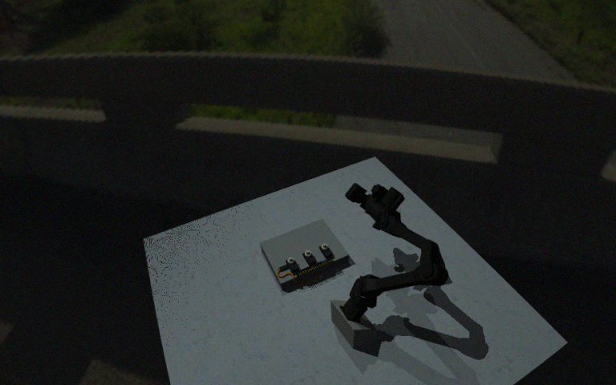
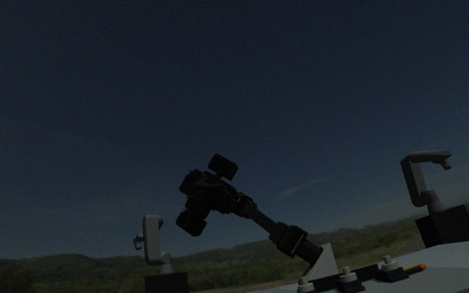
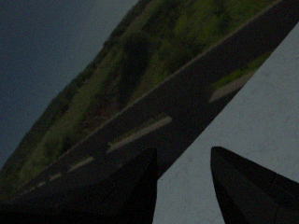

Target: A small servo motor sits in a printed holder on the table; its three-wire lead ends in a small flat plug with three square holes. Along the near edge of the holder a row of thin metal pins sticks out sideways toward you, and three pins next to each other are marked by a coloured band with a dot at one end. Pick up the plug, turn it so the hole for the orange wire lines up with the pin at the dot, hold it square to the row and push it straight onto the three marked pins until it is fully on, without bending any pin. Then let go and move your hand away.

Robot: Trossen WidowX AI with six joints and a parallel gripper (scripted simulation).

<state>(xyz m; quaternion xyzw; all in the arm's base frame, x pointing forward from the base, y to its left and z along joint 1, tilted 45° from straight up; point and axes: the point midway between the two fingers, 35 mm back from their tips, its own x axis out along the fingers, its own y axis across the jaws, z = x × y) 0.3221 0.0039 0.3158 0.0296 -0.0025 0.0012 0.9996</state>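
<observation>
My gripper tip is 11 cm past the blue band, 20 cm to the right of it and 20 cm above it. Also, from my gripper tip: grey holder: 4 cm ahead, 25 cm to the left, 25 cm below.
</observation>
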